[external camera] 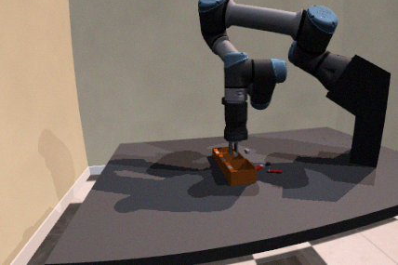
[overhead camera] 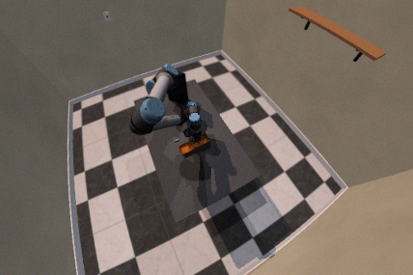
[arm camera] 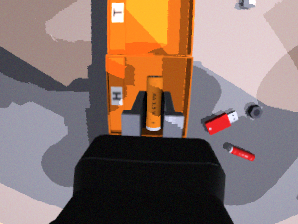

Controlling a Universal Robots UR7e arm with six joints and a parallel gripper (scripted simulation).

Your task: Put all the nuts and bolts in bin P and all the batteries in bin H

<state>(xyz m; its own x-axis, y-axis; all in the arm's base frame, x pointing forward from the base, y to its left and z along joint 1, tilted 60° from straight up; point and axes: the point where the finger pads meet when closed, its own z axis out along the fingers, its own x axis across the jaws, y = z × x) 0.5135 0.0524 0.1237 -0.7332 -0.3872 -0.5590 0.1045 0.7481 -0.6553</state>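
The orange three-compartment bin is 50 mm below my hand and 10 mm ahead of it. Round my hand: red battery: 110 mm behind, 100 mm to the left, 60 mm below; then orange battery: 10 mm below; then dark nut: 130 mm behind, 60 mm below, 40 mm to the left.
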